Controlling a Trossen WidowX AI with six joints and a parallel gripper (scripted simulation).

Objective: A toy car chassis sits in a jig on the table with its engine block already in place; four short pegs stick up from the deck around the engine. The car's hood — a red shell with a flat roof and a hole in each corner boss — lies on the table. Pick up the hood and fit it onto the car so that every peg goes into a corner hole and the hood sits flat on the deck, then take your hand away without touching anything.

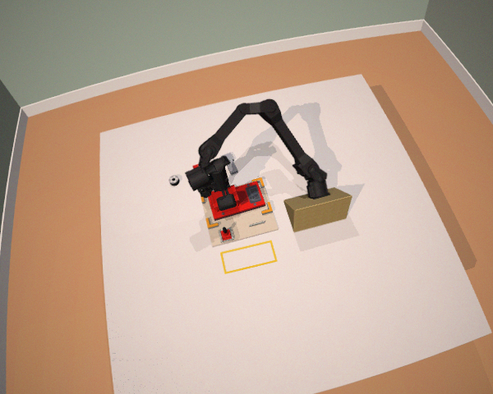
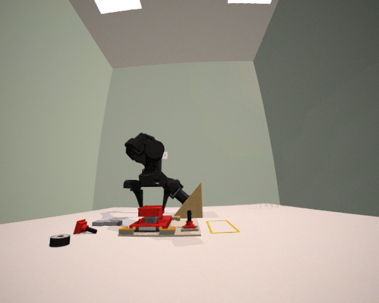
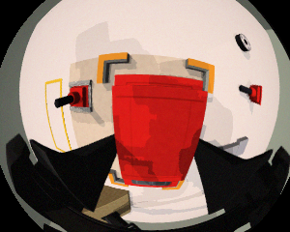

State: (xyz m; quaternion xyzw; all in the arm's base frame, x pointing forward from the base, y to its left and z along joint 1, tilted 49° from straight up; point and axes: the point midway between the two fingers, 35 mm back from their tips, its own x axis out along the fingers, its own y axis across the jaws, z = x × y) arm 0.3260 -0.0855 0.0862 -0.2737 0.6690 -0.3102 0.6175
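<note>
The red hood lies right at my gripper tip. From my gripper tip the other things lie so: grey engine block (40 mm below); black wheel (180 mm to the right, 170 mm ahead, 50 mm below); black post (130 mm to the left, 40 mm ahead, 30 mm below).
</note>
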